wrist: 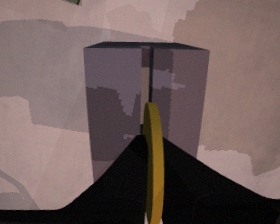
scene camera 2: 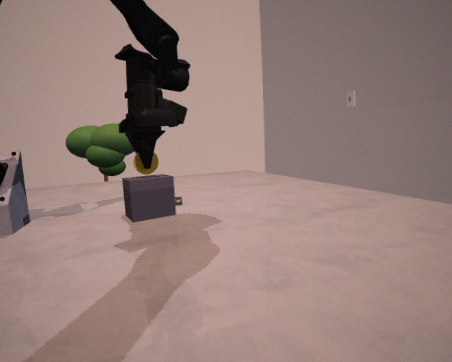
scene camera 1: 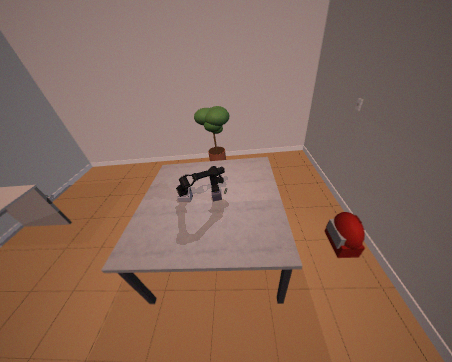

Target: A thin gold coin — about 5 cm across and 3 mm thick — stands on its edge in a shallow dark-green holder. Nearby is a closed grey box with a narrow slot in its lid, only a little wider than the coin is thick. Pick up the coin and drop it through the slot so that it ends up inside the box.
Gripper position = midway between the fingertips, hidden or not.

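Scene:
My gripper (scene camera 2: 147,168): carrying a gold coin.

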